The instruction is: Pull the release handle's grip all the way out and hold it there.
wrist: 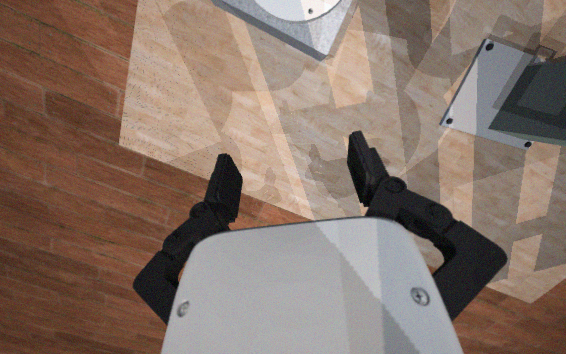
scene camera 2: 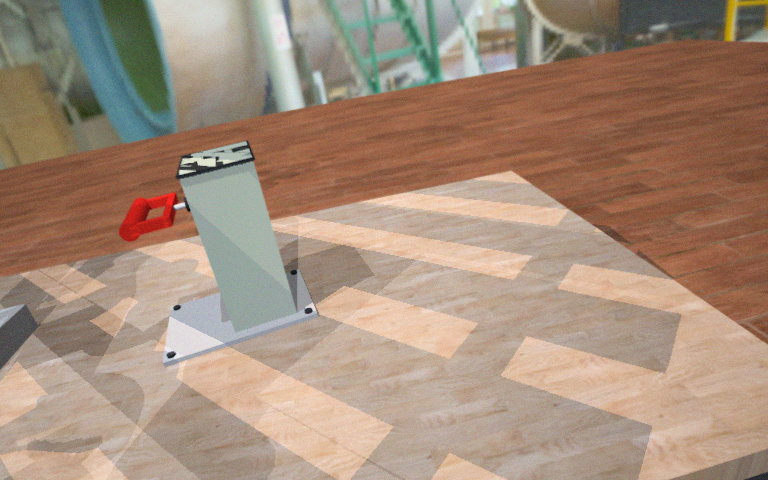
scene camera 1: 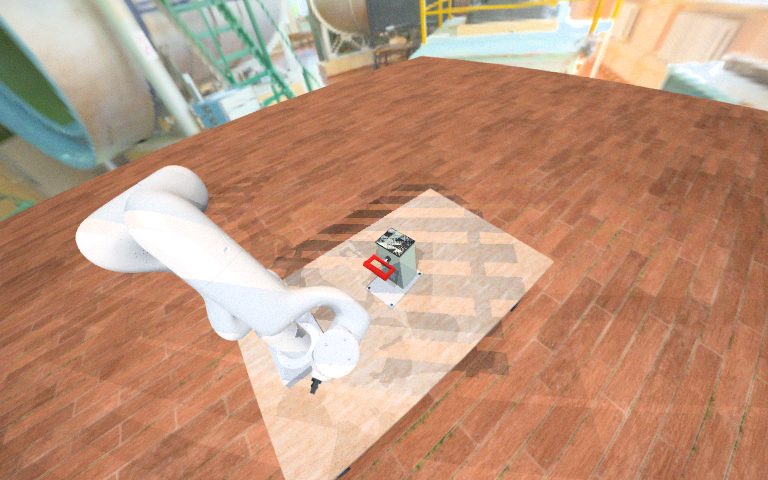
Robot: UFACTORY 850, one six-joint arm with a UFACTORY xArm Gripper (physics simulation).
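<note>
The release handle's red grip is a rectangular loop on the side of an upright grey-green post. In scene camera 2 a short light rod shows between the loop and the post. Part of the post's base plate shows at the right of the wrist view, where the red grip does not show. My gripper is open and empty, pointing down over the board. It is well away from the handle, beyond the arm's base in scene camera 1.
The post stands on a light wooden board. My arm's grey base block sits on the same board, between the gripper and the post in scene camera 1. Reddish brick-patterned flooring surrounds the board.
</note>
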